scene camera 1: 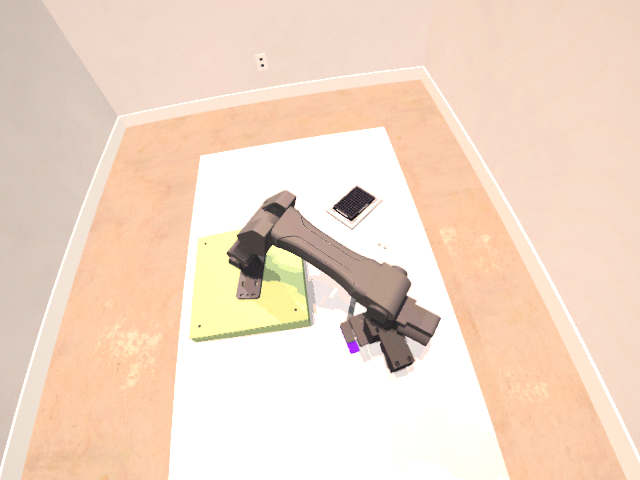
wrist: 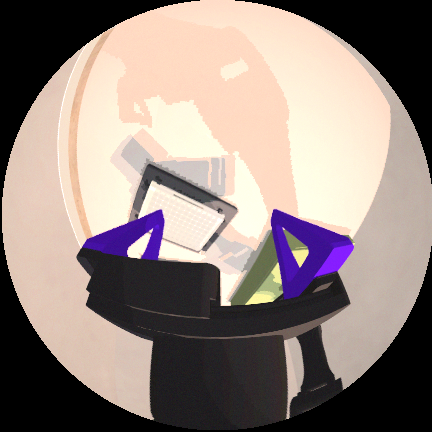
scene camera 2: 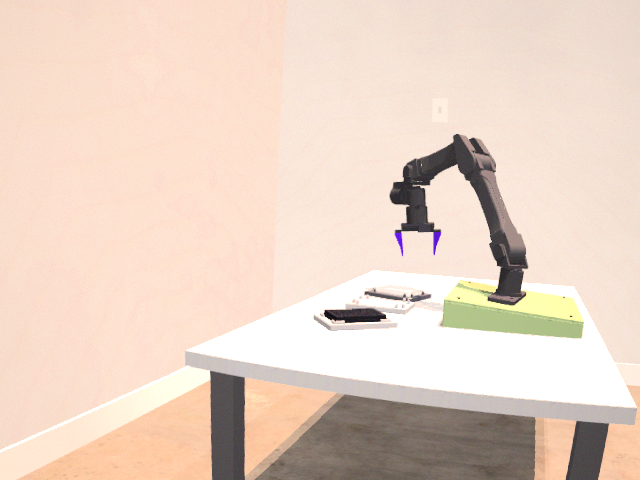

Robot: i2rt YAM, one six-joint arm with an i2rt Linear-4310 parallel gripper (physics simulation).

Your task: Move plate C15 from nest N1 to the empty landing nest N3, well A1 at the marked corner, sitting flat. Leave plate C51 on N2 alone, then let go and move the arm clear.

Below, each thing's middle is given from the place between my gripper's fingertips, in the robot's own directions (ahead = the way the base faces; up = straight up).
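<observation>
Relative to the black gridded plate (scene camera 1: 357, 200), my gripper is 10 cm above it, 49 cm to the right of it and 3 cm past it.
</observation>
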